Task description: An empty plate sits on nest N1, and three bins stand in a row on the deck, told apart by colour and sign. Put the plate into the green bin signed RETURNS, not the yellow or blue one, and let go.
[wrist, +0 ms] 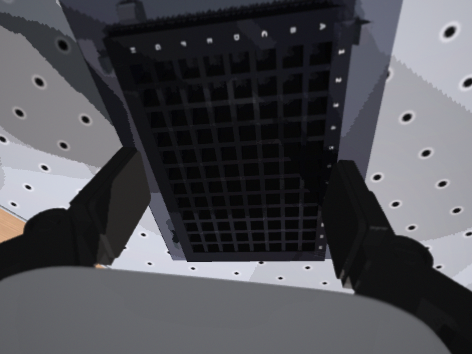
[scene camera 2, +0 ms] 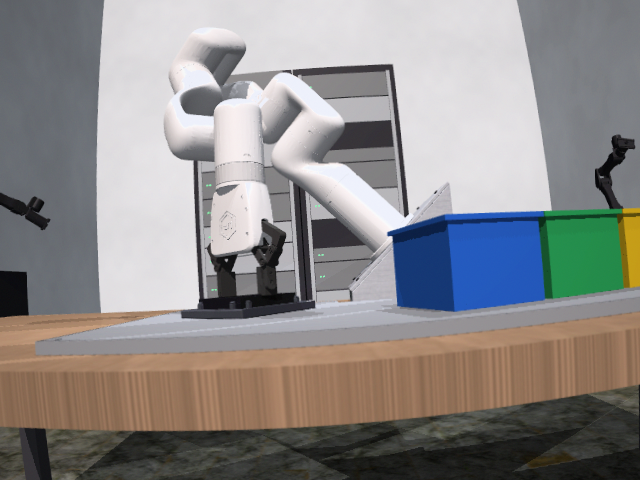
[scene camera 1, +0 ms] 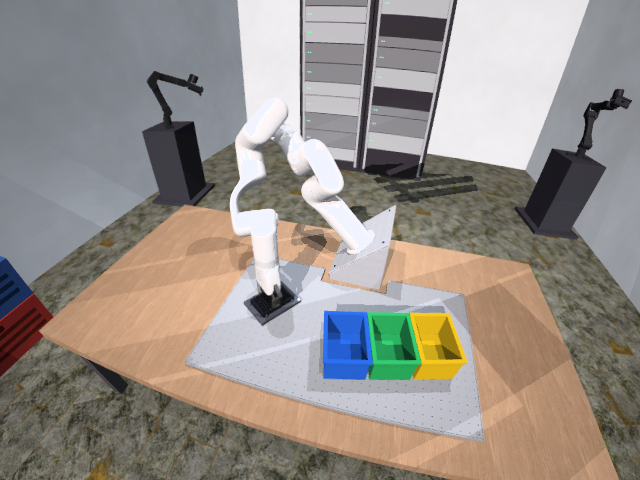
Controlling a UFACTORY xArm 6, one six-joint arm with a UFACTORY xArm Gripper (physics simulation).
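Places are measured from the arm's base along level axes (x ahead, y left, z up), in metres.
Where they show: gripper, fingertip midpoint: [wrist: 234, 179] [scene camera 2: 246, 296] [scene camera 1: 270, 297]; arm's base at its link origin: [scene camera 1: 361, 243].
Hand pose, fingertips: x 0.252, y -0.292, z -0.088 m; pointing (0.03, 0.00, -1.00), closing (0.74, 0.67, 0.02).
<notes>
Each offset is from my fingertips to the top centre of the thing. "spot": to the spot under its first point.
The black, gridded plate @(0.002 m ahead, 0.004 m left, 0.001 m up) [scene camera 1: 261, 304] [scene camera 2: 286, 298] [wrist: 240, 125] sits flat on the dark nest [scene camera 1: 281, 314] [scene camera 2: 217, 313] [wrist: 374, 65], at the left of the grey deck. My gripper [scene camera 1: 275, 298] [scene camera 2: 247, 294] [wrist: 234, 179] points down, low over the plate. It is open, with one finger beside each long side of the plate in the wrist view and nothing held. The green bin [scene camera 1: 392, 370] [scene camera 2: 584, 253] stands between the blue bin [scene camera 1: 345, 369] [scene camera 2: 491, 263] and the yellow bin @(spot: 0.211 m ahead, 0.532 m left, 0.028 m up) [scene camera 1: 438, 370] [scene camera 2: 631, 248]. No sign can be read on the bins.
The perforated grey deck [scene camera 1: 248, 356] [scene camera 2: 155, 343] lies on the wooden table [scene camera 1: 170, 258] [scene camera 2: 310, 392]. The arm's slanted metal mount [scene camera 1: 361, 266] [scene camera 2: 379, 281] stands behind the deck, to the right of the nest. The bins' raised walls stand to the right of the nest.
</notes>
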